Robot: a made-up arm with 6 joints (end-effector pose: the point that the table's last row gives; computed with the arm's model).
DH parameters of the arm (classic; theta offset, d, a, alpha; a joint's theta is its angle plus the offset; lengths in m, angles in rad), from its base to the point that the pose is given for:
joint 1: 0 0.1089 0 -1.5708
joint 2: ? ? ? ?
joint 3: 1.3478 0 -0.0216 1.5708
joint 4: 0 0.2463 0 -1.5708
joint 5: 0 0 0.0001 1.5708
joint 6: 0 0.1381 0 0
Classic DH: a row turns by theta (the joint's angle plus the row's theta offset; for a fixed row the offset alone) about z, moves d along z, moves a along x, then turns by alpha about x.
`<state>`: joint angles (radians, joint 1 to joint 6).
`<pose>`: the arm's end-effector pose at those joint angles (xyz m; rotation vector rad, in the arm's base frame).
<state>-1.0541 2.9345 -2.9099 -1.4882 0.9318 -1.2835</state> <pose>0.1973 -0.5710 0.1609 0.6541 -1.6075 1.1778</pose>
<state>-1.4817 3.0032 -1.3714 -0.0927 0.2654 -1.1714</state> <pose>0.0200 -0.2620 -0.2702 -0.3318 -3.0327 -0.3504</pose>
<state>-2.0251 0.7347 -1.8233 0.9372 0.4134 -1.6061</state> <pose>0.0483 -0.0031 0.6530 0.1887 0.9420 -2.4785</pose>
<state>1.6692 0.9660 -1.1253 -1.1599 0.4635 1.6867</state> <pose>0.0330 0.2429 0.4347 -0.5539 1.6251 1.4268</pose>
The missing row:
joint 2: 0.1358 0 -0.2674 0
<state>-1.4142 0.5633 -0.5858 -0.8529 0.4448 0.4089</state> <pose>-0.0184 -0.1709 0.3041 1.2373 1.6387 -1.5241</pose>
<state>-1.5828 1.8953 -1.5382 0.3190 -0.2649 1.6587</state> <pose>-0.0173 -0.4994 0.3011 1.5460 -0.3859 0.2345</pose>
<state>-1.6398 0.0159 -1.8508 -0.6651 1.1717 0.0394</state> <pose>-0.0581 0.2985 0.4579 1.0733 0.2093 -1.9586</pose>
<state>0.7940 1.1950 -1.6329 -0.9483 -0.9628 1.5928</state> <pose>0.0563 0.1886 0.6075 -0.8044 0.4340 1.7383</pose>
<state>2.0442 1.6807 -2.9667 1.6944 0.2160 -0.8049</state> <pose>-0.0787 0.0890 0.7470 -0.4024 0.0386 2.9290</pose>
